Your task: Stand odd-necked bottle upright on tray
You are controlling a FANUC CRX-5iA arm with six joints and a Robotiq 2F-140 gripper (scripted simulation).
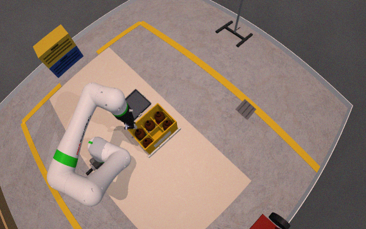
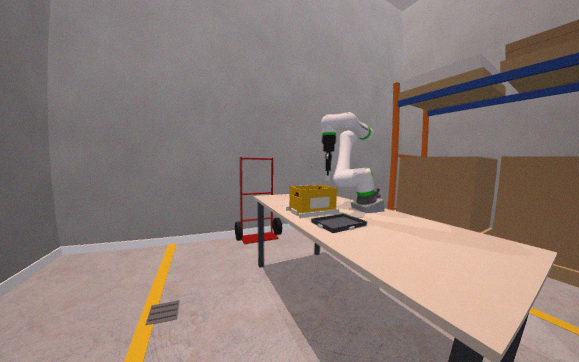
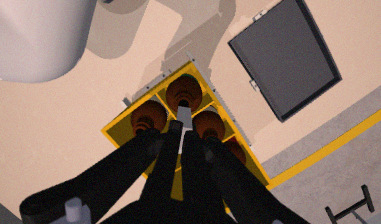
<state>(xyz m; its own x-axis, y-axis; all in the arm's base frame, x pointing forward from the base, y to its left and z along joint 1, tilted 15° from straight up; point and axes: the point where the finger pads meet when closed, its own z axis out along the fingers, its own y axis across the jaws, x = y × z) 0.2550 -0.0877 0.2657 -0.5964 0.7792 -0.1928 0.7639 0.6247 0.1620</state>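
My hand is 170 mm above the brown bottle, 90 mm short of it and 10 mm to the left of it. Also, from my hand: yellow crate 170 mm below, 80 mm ahead, 50 mm to the right; dark tray 240 mm below, 230 mm to the left, 120 mm ahead.
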